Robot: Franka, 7 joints.
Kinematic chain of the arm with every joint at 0, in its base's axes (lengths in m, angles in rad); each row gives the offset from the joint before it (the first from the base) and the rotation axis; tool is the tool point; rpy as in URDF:
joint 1: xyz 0 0 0.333 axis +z
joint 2: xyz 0 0 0 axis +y
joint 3: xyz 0 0 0.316 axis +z
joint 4: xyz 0.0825 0 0 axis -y
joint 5: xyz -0.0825 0 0.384 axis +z
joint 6: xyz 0 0 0 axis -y
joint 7: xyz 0.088 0 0 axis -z
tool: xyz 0 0 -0.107 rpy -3.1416 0 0
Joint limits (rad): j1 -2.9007..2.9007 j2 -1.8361..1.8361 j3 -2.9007..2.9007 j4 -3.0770..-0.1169 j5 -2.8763..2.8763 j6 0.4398..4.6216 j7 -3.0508..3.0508
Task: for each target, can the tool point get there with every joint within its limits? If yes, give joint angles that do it. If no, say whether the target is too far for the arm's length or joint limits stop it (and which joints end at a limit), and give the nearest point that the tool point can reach.
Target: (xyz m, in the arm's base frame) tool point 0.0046 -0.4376 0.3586
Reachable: yes | joints 0.1869 0.6500 -1.9682 -2.6491 -1.0183 3.4055 0.5667
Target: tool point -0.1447 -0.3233 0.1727
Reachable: yes | joints -1.4450 0.4558 -0.6812 -2.3551 0.6166 1.3200 0.3563
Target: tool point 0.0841 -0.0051 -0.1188
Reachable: yes | joints -0.8017 1.3683 0.2984 -2.5158 1.3956 3.0749 2.1099
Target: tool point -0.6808 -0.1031 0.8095
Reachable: yes | joints 0.6817 -1.1938 0.9610 -0.8425 1.7872 2.3367 0.9366
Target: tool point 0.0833 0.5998 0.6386
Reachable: yes | joints 1.8957 0.0021 -0.4442 -1.6957 -0.4102 2.2419 2.5808
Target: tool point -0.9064 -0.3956 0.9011
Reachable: no: too far | nearest point -0.6818 -0.2976 0.7603 | short by 0.283 m
